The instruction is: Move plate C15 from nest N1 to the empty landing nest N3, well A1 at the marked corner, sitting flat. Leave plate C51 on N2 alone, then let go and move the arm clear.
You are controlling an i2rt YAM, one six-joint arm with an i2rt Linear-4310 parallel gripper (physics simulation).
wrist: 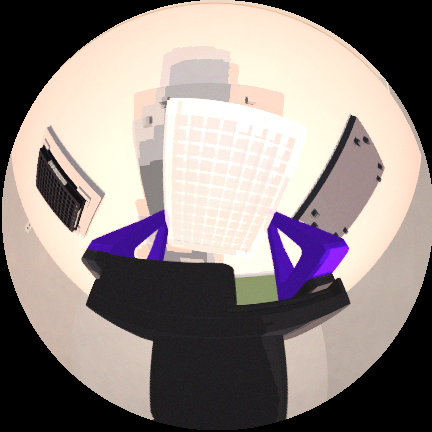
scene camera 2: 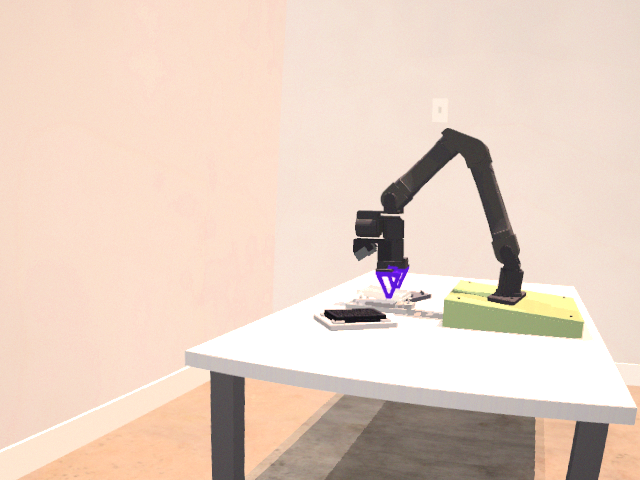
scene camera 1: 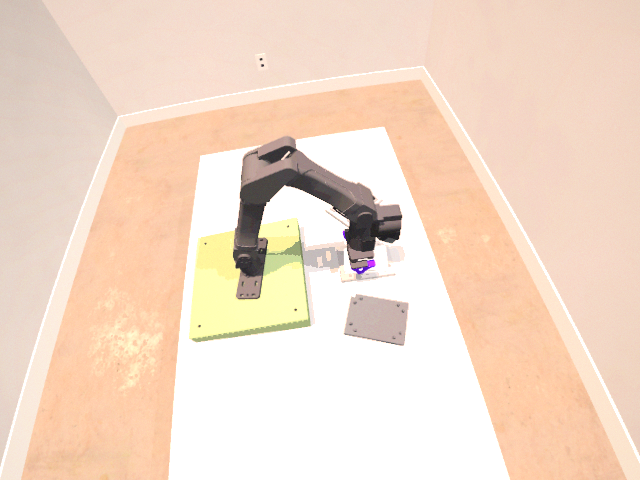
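Note:
My gripper point(scene camera 1: 360, 267) point(scene camera 2: 390, 292) point(wrist: 217, 214) has purple fingers and is shut on the two long sides of white well plate C15 point(wrist: 227, 169) point(scene camera 1: 381, 272). It holds the plate level, a little above the table, over pale nest N1 point(wrist: 257, 96). Black plate C51 point(wrist: 56, 187) point(scene camera 2: 354, 313) sits on its white nest N2 point(scene camera 2: 330, 323) to the left in the wrist view. In scene camera 1 the arm hides it. The grey landing nest N3 point(scene camera 1: 376, 318) point(wrist: 350, 177) lies empty to the right in the wrist view.
The arm stands on a green base block point(scene camera 1: 248, 310) point(scene camera 2: 511, 312) on the white table point(scene camera 1: 310, 403) point(scene camera 2: 413, 361). The arm's elbow rises high above the base. The table edges are near on both long sides.

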